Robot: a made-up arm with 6 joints. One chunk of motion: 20 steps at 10 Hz.
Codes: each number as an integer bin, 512 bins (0 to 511) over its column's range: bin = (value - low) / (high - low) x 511, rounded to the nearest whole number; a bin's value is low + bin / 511 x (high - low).
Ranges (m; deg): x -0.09..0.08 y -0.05..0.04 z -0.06..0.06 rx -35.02..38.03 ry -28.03..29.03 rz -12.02..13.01
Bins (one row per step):
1: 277 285 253 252 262 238
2: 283 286 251 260 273 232
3: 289 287 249 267 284 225
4: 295 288 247 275 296 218
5: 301 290 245 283 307 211
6: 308 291 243 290 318 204
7: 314 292 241 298 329 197
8: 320 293 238 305 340 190
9: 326 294 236 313 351 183
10: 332 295 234 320 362 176
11: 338 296 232 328 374 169
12: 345 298 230 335 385 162
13: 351 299 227 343 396 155
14: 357 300 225 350 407 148
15: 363 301 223 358 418 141
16: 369 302 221 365 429 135
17: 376 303 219 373 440 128
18: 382 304 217 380 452 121
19: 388 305 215 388 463 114
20: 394 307 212 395 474 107
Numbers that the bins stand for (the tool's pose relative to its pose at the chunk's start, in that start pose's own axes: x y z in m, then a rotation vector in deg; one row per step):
1: 0.0022 0.0002 -0.0006 1.00 1.23 -0.36
2: 0.0041 0.0004 -0.0011 2.15 2.45 -0.66
3: 0.0061 0.0005 -0.0015 3.15 3.68 -1.00
4: 0.0081 0.0007 -0.0020 4.29 5.02 -1.34
5: 0.0101 0.0011 -0.0025 5.44 6.25 -1.68
6: 0.0125 0.0013 -0.0029 6.44 7.48 -2.03
7: 0.0145 0.0014 -0.0034 7.58 8.71 -2.37
8: 0.0165 0.0016 -0.0041 8.58 9.94 -2.71
9: 0.0185 0.0018 -0.0046 9.72 11.16 -3.06
10: 0.0205 0.0020 -0.0050 10.73 12.39 -3.40
11: 0.0224 0.0021 -0.0055 11.87 13.73 -3.74
12: 0.0248 0.0025 -0.0060 12.87 14.96 -4.08
13: 0.0268 0.0027 -0.0067 14.01 16.19 -4.43
14: 0.0288 0.0028 -0.0072 15.01 17.42 -4.77
15: 0.0308 0.0030 -0.0076 16.16 18.65 -5.11
16: 0.0328 0.0032 -0.0081 17.16 19.87 -5.41
17: 0.0351 0.0034 -0.0086 18.30 21.10 -5.75
18: 0.0371 0.0035 -0.0090 19.30 22.44 -6.09
19: 0.0391 0.0037 -0.0095 20.45 23.67 -6.44
20: 0.0411 0.0041 -0.0102 21.45 24.90 -6.78

